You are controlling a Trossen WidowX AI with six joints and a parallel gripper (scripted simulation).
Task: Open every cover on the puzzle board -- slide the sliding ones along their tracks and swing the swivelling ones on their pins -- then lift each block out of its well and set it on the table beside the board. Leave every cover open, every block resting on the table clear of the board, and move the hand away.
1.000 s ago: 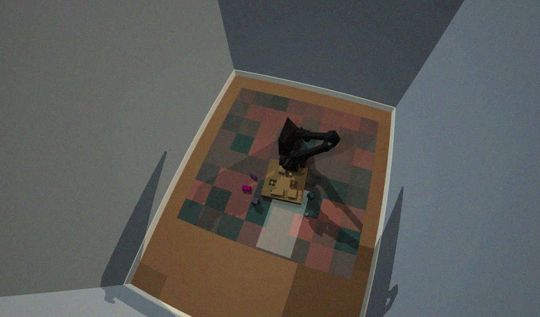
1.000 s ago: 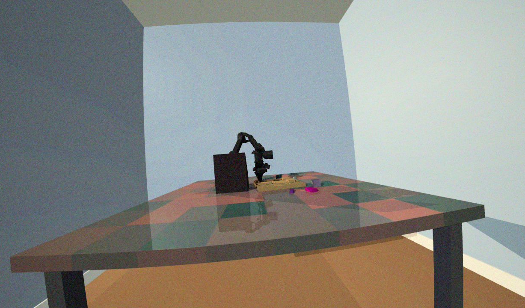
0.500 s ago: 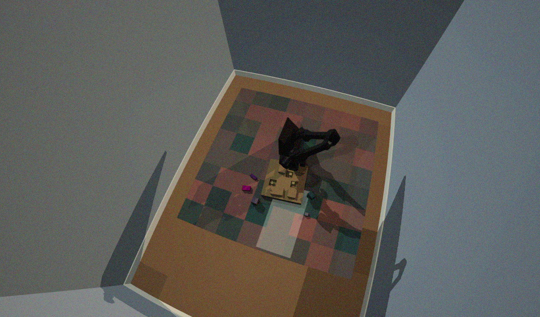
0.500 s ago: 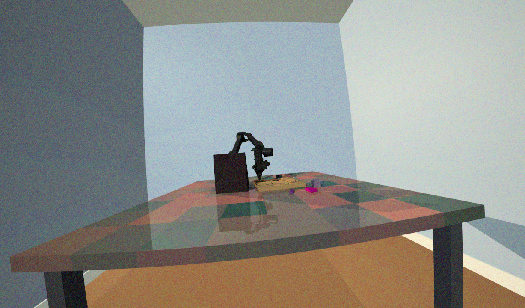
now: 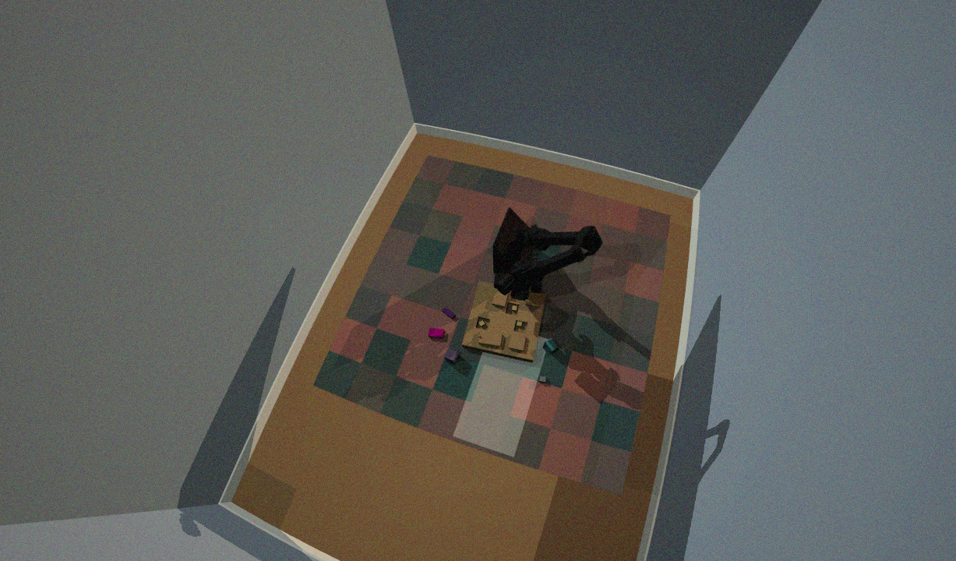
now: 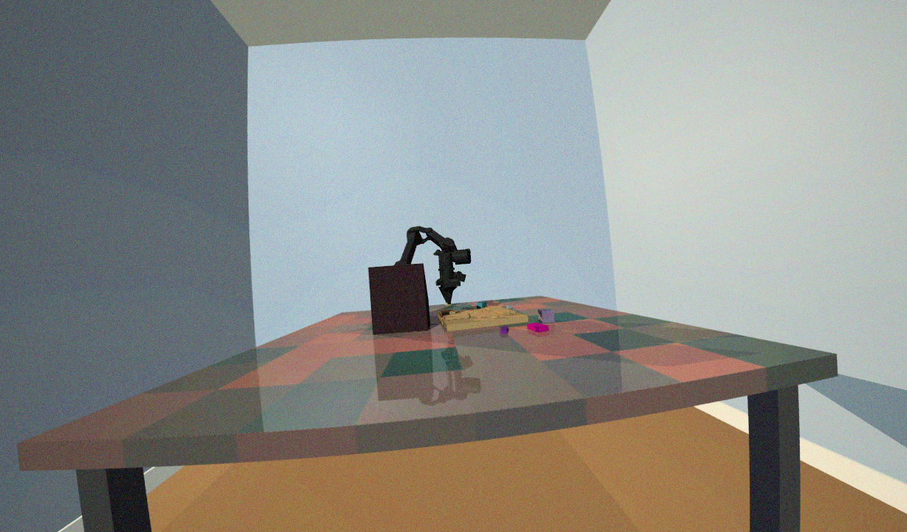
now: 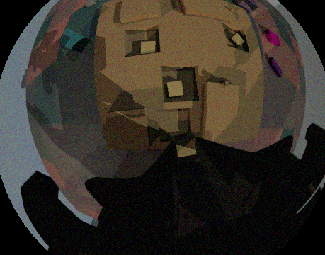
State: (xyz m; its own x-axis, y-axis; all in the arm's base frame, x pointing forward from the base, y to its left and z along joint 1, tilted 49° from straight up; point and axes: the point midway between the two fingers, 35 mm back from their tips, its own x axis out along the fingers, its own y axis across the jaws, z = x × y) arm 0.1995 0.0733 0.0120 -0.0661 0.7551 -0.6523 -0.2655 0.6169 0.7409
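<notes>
Right now the tan puzzle board is 110 mm ahead of my gripper tip, 10 mm to the left of it and 50 mm below it. The rest, counted from my gripper tip: teal block (150 mm ahead, 210 mm to the left, 50 mm below); lavender block (340 mm ahead, 150 mm to the right, 50 mm below); small grey block (290 mm ahead, 230 mm to the left, 70 mm below).
</notes>
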